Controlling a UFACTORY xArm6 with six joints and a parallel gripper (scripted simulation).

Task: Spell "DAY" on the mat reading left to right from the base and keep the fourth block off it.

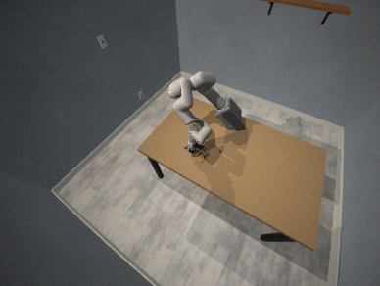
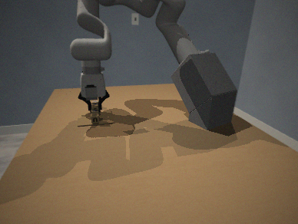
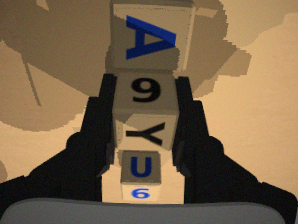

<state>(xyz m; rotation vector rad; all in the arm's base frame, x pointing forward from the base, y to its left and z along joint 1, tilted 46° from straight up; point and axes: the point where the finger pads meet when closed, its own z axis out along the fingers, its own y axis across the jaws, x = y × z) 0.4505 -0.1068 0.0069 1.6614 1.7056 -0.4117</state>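
The thin tan mat lies 50 mm to the left of my hand and 30 mm below it.
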